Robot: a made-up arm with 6 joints.
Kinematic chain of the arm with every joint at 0, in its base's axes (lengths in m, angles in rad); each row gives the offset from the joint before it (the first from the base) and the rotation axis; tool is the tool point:
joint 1: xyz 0 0 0.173 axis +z
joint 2: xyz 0 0.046 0 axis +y
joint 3: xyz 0 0 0.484 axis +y
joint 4: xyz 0 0 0.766 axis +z
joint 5: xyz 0 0 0 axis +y
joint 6: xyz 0 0 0.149 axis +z
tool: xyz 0 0 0
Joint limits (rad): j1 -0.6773..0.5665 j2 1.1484..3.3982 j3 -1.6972..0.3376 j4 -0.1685..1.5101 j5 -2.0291..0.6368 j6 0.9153..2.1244
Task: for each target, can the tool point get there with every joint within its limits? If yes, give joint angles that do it. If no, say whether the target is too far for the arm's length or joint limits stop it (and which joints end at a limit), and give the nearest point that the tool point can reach.
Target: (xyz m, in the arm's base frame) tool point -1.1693 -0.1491 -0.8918
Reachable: no: too far | nearest point -0.6884 -0.0878 -0.9797 | short by 0.493 m
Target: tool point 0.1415 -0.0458 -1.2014
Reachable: yes | joints -0.2508 3.0401 0.0392 0.9028 -0.4919 1.2190
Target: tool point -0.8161 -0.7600 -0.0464
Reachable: no: joint limits stop it (at a limit: joint 1, joint 2, joint 3, joint 4, joint 5) | nearest point -0.3818 -0.3464 -0.8798 | short by 1.027 m
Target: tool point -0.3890 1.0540 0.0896
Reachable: no: joint limits stop it (at a limit: joint 1, joint 3, joint 4, joint 5) | nearest point 0.5427 0.4263 -0.0682 | short by 1.134 m
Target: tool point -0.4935 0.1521 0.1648
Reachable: no: joint limits stop it (at a limit: joint 1, joint 2, joint 3, joint 4, joint 5) | nearest point -0.0672 0.0383 0.9000 | short by 0.857 m
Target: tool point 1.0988 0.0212 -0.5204
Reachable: yes | joints 0.0787 2.4114 -0.3564 1.0362 -1.0502 1.1114
